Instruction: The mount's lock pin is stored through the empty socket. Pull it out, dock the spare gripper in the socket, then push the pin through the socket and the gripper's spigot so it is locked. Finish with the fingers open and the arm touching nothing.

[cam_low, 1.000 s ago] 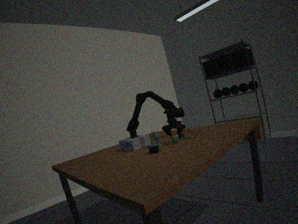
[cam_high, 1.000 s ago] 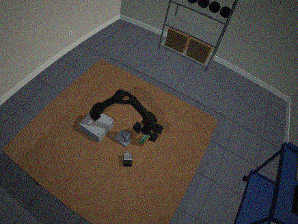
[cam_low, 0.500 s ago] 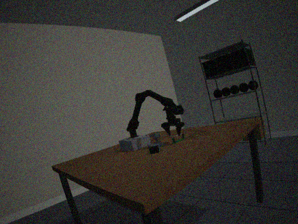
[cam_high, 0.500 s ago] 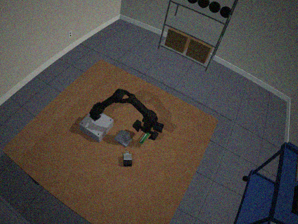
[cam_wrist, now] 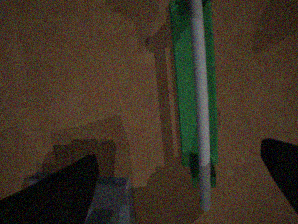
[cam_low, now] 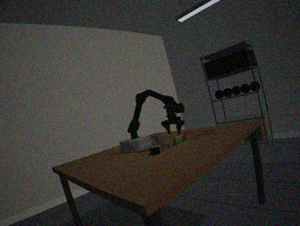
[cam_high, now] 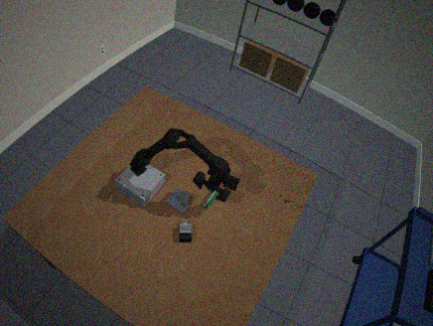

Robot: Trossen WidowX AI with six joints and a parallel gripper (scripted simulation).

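The green holder lies 10 mm ahead of my gripper tip, 30 mm to the left of it and 50 mm below it. The rest, counted from my gripper tip: spare gripper: 40 mm ahead, 210 mm to the right, 50 mm below; socket mount: 80 mm behind, 110 mm to the right, 20 mm below.
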